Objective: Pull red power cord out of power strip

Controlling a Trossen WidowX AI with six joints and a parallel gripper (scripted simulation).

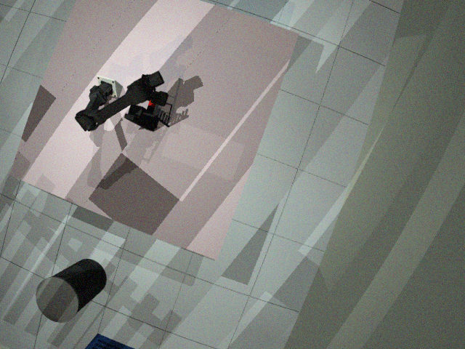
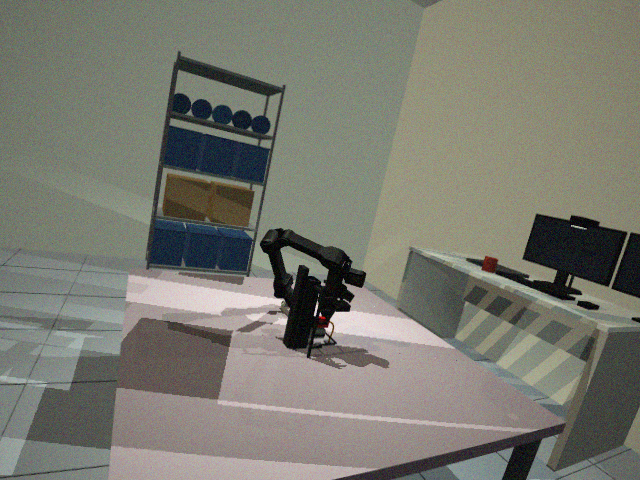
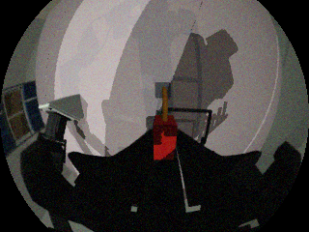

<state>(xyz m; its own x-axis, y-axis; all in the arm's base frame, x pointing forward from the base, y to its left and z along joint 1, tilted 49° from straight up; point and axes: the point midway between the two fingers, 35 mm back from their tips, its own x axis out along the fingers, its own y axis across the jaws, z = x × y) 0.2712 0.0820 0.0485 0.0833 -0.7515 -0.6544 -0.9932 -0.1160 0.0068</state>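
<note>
The red plug is 1 cm ahead of my gripper tip and 3 cm to the right of it.
</note>
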